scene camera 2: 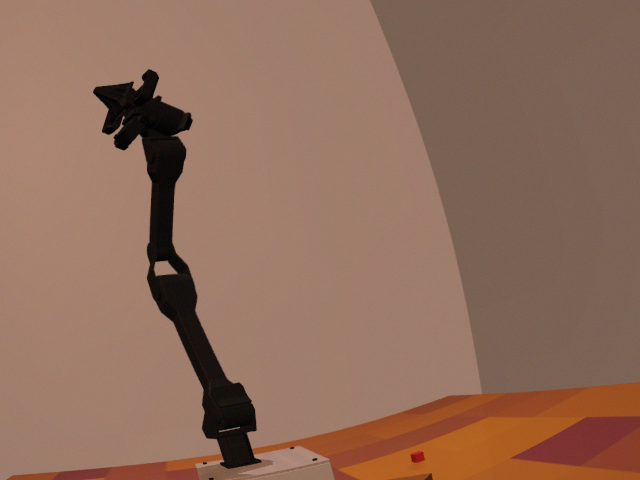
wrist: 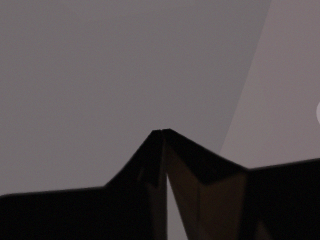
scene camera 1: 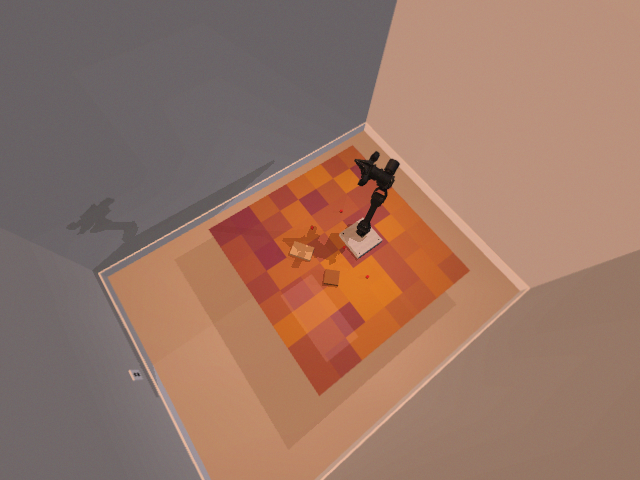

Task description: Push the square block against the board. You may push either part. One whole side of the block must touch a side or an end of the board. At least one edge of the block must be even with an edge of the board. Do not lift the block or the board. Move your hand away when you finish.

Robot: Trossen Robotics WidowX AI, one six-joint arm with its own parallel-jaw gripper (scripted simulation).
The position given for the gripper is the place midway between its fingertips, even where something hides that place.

Note:
The gripper (scene camera 2: 94, 89) is shut, with nothing in its grasp.
The gripper is seen too in the wrist view (wrist: 161, 138).

